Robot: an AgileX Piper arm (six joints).
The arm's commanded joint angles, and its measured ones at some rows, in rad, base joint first. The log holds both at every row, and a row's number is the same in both.
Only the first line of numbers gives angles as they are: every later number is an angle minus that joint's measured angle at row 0.
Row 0, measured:
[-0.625, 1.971, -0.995, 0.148, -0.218, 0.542]
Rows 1 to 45, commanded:
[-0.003, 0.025, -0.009, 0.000, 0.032, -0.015]
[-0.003, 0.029, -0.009, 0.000, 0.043, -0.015]
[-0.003, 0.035, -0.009, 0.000, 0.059, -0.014]
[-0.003, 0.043, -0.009, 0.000, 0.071, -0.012]
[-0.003, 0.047, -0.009, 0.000, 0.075, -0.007]
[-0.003, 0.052, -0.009, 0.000, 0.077, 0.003]
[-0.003, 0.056, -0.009, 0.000, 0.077, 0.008]
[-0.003, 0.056, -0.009, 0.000, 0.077, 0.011]
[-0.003, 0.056, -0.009, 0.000, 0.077, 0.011]
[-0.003, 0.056, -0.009, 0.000, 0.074, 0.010]
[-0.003, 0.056, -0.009, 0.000, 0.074, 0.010]
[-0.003, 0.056, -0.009, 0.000, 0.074, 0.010]
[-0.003, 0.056, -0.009, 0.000, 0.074, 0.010]
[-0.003, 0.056, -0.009, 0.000, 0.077, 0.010]
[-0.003, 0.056, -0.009, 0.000, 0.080, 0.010]
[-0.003, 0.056, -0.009, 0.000, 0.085, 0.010]
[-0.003, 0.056, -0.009, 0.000, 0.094, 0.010]
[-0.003, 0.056, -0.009, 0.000, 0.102, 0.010]
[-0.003, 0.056, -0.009, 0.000, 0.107, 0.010]
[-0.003, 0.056, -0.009, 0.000, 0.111, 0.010]
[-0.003, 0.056, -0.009, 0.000, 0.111, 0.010]
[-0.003, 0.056, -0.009, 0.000, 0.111, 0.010]
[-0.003, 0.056, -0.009, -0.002, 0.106, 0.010]
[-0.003, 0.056, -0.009, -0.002, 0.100, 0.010]
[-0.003, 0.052, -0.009, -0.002, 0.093, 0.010]
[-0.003, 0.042, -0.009, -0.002, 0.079, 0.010]
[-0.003, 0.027, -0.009, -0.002, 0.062, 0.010]
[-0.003, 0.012, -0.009, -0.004, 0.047, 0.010]
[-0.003, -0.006, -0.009, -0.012, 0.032, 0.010]
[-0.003, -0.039, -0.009, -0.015, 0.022, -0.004]
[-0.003, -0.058, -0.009, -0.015, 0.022, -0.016]
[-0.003, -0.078, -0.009, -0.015, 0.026, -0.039]
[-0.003, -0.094, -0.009, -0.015, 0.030, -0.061]
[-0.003, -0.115, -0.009, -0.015, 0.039, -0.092]
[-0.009, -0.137, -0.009, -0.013, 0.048, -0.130]
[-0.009, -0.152, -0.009, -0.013, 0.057, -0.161]
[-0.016, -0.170, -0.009, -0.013, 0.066, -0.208]
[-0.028, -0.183, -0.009, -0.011, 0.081, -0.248]
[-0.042, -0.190, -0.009, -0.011, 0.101, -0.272]
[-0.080, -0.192, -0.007, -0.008, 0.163, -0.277]
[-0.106, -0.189, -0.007, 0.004, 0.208, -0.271]
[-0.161, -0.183, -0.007, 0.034, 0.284, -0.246]
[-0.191, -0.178, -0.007, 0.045, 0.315, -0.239]
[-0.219, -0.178, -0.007, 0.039, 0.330, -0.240]
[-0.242, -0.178, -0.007, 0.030, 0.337, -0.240]
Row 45, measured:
[-0.151, -0.182, -0.011, 0.024, 0.256, -0.243]
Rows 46 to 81, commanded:
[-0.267, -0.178, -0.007, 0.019, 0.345, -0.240]
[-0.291, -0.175, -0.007, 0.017, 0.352, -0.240]
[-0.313, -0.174, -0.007, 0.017, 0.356, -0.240]
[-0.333, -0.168, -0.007, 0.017, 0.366, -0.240]
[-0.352, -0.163, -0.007, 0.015, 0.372, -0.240]
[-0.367, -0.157, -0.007, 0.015, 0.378, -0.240]
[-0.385, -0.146, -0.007, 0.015, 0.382, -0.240]
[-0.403, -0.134, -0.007, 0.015, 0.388, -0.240]
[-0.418, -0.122, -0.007, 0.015, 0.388, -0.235]
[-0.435, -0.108, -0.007, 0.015, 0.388, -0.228]
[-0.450, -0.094, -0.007, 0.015, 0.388, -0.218]
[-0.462, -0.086, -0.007, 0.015, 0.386, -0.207]
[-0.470, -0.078, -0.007, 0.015, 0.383, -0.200]
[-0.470, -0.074, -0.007, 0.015, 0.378, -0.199]
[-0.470, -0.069, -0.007, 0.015, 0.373, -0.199]
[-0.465, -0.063, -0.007, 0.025, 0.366, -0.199]
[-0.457, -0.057, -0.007, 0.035, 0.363, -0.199]
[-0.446, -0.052, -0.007, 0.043, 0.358, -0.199]
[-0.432, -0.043, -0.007, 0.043, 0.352, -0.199]
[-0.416, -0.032, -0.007, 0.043, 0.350, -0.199]
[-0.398, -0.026, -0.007, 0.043, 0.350, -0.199]
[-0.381, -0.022, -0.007, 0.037, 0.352, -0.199]
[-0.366, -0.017, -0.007, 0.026, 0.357, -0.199]
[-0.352, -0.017, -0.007, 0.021, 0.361, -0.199]
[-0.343, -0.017, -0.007, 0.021, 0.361, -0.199]
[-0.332, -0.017, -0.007, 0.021, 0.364, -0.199]
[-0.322, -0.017, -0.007, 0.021, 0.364, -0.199]
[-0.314, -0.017, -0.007, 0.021, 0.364, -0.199]
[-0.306, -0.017, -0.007, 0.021, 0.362, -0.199]
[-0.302, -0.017, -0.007, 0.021, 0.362, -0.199]
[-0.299, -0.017, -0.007, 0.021, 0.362, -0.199]
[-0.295, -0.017, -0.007, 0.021, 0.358, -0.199]
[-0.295, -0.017, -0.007, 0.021, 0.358, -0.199]
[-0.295, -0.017, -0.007, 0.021, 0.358, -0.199]
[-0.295, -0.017, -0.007, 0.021, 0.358, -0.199]
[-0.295, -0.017, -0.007, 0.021, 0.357, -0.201]
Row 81, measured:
[-0.301, -0.016, -0.007, 0.025, 0.379, -0.198]
